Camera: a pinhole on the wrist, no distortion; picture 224 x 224 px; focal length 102.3 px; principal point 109.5 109.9 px. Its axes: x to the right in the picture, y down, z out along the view. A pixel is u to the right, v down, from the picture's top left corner.
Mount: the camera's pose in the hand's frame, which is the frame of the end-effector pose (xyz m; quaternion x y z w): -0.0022 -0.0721 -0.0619 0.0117 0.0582 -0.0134 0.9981
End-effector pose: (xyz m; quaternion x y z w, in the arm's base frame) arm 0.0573 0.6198 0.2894 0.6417 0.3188 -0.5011 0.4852
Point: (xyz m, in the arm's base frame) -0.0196 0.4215 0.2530
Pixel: 108 134
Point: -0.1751 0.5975 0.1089
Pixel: 161 10
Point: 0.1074 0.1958 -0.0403
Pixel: 173 147
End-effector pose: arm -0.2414 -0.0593 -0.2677 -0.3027 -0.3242 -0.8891 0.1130
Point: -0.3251 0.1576 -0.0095
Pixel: 165 115
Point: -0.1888 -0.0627 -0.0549
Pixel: 138 209
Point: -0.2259 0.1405 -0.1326
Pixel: 123 111
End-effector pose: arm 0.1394 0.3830 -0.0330 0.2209 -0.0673 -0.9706 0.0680
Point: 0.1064 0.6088 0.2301
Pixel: 62 76
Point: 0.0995 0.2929 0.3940
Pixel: 65 165
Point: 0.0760 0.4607 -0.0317
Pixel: 143 103
